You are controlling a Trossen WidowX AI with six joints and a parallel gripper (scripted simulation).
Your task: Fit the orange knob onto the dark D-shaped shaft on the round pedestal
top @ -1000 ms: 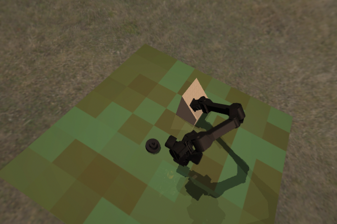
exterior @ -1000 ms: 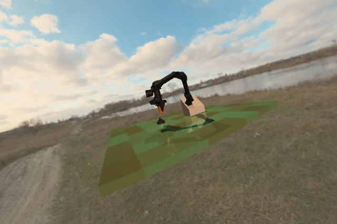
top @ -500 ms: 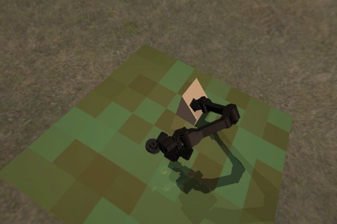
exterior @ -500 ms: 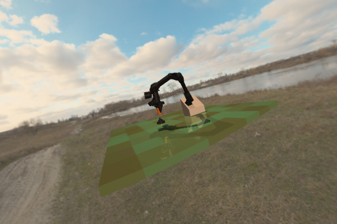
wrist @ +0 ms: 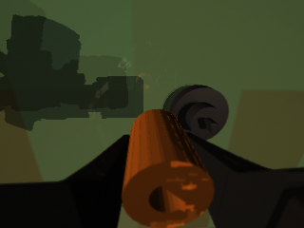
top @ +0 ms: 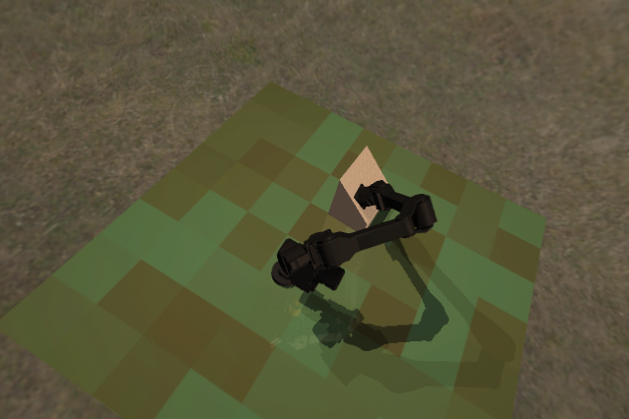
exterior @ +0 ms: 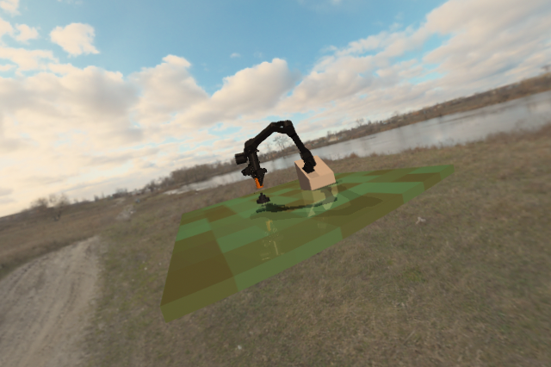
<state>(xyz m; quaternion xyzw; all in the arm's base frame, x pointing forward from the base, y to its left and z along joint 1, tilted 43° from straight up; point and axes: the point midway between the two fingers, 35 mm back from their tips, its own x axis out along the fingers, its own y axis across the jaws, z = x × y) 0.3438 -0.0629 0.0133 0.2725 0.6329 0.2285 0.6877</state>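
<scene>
Now: the dark round pedestal 2 cm behind my gripper tip, 7 cm to the right of it and 8 cm below it. Round my gripper tip: orange knob (2 cm above).
</scene>
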